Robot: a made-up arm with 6 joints. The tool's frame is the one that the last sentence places.
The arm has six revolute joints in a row. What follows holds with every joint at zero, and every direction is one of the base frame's. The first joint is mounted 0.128 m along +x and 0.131 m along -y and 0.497 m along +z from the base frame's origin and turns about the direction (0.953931, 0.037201, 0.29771). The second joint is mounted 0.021 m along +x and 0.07 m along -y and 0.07 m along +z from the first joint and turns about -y. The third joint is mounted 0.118 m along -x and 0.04 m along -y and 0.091 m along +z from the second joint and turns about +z. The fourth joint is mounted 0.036 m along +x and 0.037 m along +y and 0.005 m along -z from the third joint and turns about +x. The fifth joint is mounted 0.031 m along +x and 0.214 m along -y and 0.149 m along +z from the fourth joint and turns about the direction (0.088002, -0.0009, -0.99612). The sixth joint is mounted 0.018 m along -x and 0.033 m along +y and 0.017 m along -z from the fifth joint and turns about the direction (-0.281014, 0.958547, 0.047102). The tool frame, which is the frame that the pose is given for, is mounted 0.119 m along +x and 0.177 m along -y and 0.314 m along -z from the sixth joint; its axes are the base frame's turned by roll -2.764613, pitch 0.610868 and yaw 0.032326 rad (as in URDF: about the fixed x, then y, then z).
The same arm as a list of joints. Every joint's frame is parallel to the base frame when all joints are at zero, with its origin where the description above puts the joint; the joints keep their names.
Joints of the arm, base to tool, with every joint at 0 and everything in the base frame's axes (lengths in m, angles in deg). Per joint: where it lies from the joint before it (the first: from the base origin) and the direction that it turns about. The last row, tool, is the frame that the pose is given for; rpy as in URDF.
joint 1: offset 0.128 -0.131 0.497 axis 0.953931 0.037201 0.29771
joint 2: offset 0.021 -0.07 0.07 axis -y
joint 3: offset -0.118 -0.04 0.091 axis +z
joint 4: offset 0.036 0.037 -0.005 axis +x
joint 5: offset 0.031 -0.214 0.149 axis 0.088002 -0.0009 -0.99612
joint 6: offset -0.018 0.033 -0.017 axis -0.281014 0.958547 0.047102
tool: offset 0.119 -0.177 -0.314 rpy -158.4 35 1.85

